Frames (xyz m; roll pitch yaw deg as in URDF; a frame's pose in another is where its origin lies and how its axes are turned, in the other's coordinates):
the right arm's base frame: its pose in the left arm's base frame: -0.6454 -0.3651 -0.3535 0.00 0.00 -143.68
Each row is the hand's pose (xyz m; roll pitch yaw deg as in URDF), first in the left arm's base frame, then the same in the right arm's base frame.
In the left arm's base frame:
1: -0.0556 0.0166 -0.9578 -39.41 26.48 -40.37
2: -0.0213 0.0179 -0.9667 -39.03 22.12 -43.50
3: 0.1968 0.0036 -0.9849 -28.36 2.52 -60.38
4: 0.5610 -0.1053 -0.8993 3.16 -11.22 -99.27
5: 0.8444 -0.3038 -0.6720 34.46 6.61 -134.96
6: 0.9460 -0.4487 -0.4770 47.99 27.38 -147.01
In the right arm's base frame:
1: -0.7013 0.0418 -0.6043 -39.41 26.48 103.31
2: -0.7297 0.0611 -0.6132 -39.03 22.12 100.18
3: -0.8970 0.2018 -0.6314 -28.36 2.52 83.30
4: -1.1259 0.5052 -0.5458 3.16 -11.22 44.41
5: -1.2367 0.8330 -0.3185 34.46 6.61 8.72
6: -1.2327 1.0099 -0.1235 47.99 27.38 -3.33

